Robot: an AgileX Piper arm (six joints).
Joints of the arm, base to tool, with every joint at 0 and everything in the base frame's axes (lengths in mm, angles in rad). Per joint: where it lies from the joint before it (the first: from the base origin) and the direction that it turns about. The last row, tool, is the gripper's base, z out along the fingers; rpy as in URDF.
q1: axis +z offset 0 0 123
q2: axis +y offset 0 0 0
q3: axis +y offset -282.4 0 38.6
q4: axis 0.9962 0 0.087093 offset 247.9 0 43.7
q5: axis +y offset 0 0 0
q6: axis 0.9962 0 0.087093 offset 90.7 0 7.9
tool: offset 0 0 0 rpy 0 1.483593 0
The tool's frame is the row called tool.
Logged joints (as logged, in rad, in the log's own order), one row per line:
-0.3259, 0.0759, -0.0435, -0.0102, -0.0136, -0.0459
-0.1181, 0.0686, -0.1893, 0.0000, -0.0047, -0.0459
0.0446, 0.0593, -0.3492, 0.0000, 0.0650, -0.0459
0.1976, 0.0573, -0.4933, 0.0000, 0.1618, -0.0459
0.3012, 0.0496, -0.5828, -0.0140, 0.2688, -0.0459
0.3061, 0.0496, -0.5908, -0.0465, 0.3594, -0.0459
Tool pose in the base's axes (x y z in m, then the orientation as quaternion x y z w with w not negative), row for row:
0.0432, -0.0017, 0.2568, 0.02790, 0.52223, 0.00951, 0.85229
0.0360, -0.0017, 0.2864, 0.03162, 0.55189, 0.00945, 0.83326
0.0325, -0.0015, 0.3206, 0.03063, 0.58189, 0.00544, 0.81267
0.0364, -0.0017, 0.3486, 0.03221, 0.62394, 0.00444, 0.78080
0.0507, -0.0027, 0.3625, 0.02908, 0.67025, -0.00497, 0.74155
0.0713, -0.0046, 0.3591, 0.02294, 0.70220, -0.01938, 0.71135
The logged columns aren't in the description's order. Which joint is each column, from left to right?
Columns, left to right: q5, q6, q3, q4, q2, q1.
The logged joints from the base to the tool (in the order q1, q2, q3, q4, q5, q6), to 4 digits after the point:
-0.0459, -0.0136, -0.0435, -0.0102, -0.3259, 0.0759
-0.0459, -0.0047, -0.1893, 0.0000, -0.1181, 0.0686
-0.0459, 0.0650, -0.3492, 0.0000, 0.0446, 0.0593
-0.0459, 0.1618, -0.4933, 0.0000, 0.1976, 0.0573
-0.0459, 0.2688, -0.5828, -0.0140, 0.3012, 0.0496
-0.0459, 0.3594, -0.5908, -0.0465, 0.3061, 0.0496

